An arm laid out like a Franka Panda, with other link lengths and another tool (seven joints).
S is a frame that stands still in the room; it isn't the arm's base.
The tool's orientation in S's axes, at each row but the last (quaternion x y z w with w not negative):
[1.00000 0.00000 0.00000 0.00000]
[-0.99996 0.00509 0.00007 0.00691]
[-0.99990 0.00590 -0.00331 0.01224]
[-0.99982 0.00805 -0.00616 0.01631]
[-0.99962 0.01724 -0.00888 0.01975]
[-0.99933 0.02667 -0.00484 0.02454]
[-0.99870 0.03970 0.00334 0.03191]
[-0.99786 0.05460 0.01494 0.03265]
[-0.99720 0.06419 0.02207 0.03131]
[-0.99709 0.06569 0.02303 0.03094]
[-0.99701 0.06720 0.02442 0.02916]
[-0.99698 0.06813 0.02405 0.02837]
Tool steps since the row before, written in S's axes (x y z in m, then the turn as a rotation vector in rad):
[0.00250 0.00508 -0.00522 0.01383 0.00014 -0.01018]
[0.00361 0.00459 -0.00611 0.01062 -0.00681 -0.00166]
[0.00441 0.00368 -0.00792 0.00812 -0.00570 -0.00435]
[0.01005 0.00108 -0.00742 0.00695 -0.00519 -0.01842]
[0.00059 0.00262 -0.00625 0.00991 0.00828 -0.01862]
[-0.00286 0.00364 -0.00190 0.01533 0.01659 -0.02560]
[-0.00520 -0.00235 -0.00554 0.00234 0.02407 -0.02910]
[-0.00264 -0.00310 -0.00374 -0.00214 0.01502 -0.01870]
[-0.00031 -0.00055 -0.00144 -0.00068 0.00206 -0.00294]
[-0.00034 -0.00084 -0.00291 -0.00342 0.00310 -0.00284]
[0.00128 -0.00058 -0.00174 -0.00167 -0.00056 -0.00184]
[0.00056 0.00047 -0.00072 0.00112 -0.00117 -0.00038]
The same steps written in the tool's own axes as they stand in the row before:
[0.00250 -0.00508 0.00522 0.01383 -0.00014 0.01018]
[0.00356 -0.00454 0.00617 0.01069 0.00672 0.00156]
[0.00431 -0.00354 0.00804 0.00816 0.00571 0.00426]
[0.00994 -0.00100 0.00758 0.00681 0.00568 0.01833]
[0.00039 -0.00239 0.00636 0.00930 -0.00787 0.01911]
[-0.00307 -0.00338 0.00204 0.01421 -0.01610 0.02655]
[-0.00495 0.00310 0.00540 0.00070 -0.02228 0.03057]
[-0.00216 0.00360 0.00359 -0.00312 -0.01348 0.01971]
[-0.00017 0.00067 0.00141 -0.00079 -0.00178 0.00309]
[-0.00008 0.00105 0.00286 -0.00365 -0.00245 0.00318]
[0.00144 0.00050 0.00164 -0.00148 0.00088 0.00188]
[0.00053 -0.00050 0.00072 0.00129 0.00102 0.00026]

